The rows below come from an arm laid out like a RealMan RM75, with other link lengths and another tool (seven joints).
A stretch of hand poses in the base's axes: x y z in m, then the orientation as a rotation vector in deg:
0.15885, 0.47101, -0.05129, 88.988, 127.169, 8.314
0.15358, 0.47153, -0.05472, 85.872, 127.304, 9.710
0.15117, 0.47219, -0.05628, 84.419, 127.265, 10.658
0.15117, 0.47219, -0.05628, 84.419, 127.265, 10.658
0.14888, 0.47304, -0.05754, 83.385, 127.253, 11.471
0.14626, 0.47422, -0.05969, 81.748, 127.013, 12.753
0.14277, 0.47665, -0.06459, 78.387, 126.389, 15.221
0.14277, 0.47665, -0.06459, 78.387, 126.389, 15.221
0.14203, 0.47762, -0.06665, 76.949, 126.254, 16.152
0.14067, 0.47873, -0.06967, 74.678, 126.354, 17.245
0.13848, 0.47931, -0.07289, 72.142, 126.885, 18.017
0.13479, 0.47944, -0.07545, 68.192, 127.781, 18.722
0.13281, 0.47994, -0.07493, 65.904, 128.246, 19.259
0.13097, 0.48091, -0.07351, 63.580, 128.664, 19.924
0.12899, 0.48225, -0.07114, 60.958, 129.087, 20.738
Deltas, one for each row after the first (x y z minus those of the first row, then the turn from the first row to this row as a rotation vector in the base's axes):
-0.00527, 0.00052, -0.00343, -0.436, -1.750, 2.007
-0.00768, 0.00118, -0.00499, -0.482, -2.735, 2.956
-0.00768, 0.00118, -0.00499, -0.482, -2.735, 2.956
-0.00997, 0.00203, -0.00625, -0.416, -3.469, 3.664
-0.01259, 0.00321, -0.00840, -0.383, -4.783, 4.698
-0.01608, 0.00564, -0.01330, -0.416, -7.489, 6.772
-0.01608, 0.00564, -0.01330, -0.416, -7.489, 6.772
-0.01682, 0.00661, -0.01536, -0.445, -8.492, 7.709
-0.01818, 0.00772, -0.01838, -0.602, -9.695, 9.275
-0.02037, 0.00830, -0.02160, -0.898, -10.542, 11.144
-0.02406, 0.00843, -0.02416, -1.619, -11.585, 14.032
-0.02604, 0.00893, -0.02364, -1.950, -12.241, 15.719
-0.02788, 0.00990, -0.02222, -2.208, -12.967, 17.442
-0.02986, 0.01124, -0.01985, -2.454, -13.815, 19.390

